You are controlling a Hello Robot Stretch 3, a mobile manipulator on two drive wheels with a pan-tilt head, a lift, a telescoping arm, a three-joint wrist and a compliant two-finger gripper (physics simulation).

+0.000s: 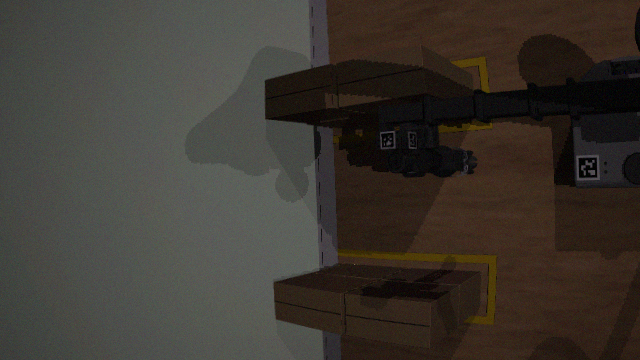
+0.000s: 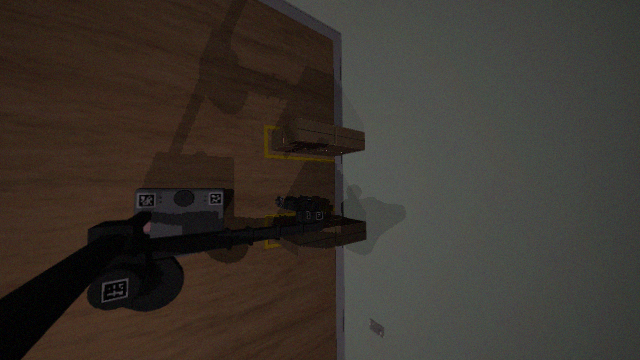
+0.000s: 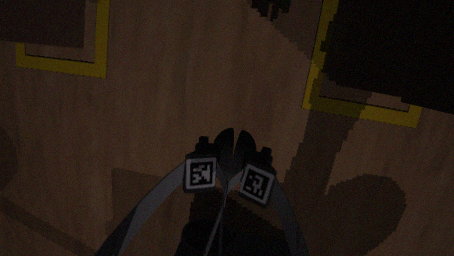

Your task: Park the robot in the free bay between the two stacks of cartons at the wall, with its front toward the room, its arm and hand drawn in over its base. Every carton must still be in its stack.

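Places are measured from the robot's base along level axes (x down, y right, z back), in metres.
Pixels of known places: gripper, fingertip midpoint: [image 1: 472,162] [image 2: 277,201]; robot's base, origin of the base link: [image 1: 636,167] [image 2: 183,197].
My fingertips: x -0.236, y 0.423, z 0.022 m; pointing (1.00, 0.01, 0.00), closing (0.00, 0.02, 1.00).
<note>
For each thing: its middle in the pictures, then the offset to it from my fingertips. "spot": a spot on its surface instead.
- pale skirting, surface spot: [image 1: 327,215] [image 2: 338,177] spot: dx +0.186, dy +0.604, dz -0.155 m
- socket plate, body centre: [image 2: 376,328] dx -0.164, dy +0.632, dz +0.850 m
Two brown carton stacks, one [image 1: 380,82] [image 2: 352,231] on the arm's side and one [image 1: 390,307] [image 2: 320,134] across the bay, stand upright at the wall; no carton lies loose. The bay [image 1: 390,215] [image 2: 300,180] is the floor between them. The robot's grey base [image 1: 612,172] [image 2: 187,222] stands outside the bay, on the room side, its arm side toward the wall. The arm [image 1: 505,102] [image 2: 250,235] is stretched far out, its end above the near stack's bay side. The gripper [image 1: 472,162] [image 2: 279,201] [image 3: 234,142] is shut and empty, pointing back toward the base.
Yellow floor outlines [image 1: 492,287] [image 2: 267,142] [image 3: 101,40] surround the stacks. A pale skirting [image 1: 327,215] [image 2: 338,180] runs along the wall [image 1: 150,250] [image 2: 475,175]. A socket plate [image 2: 376,327] is on the wall. Dark shadows cover parts of the wood floor.
</note>
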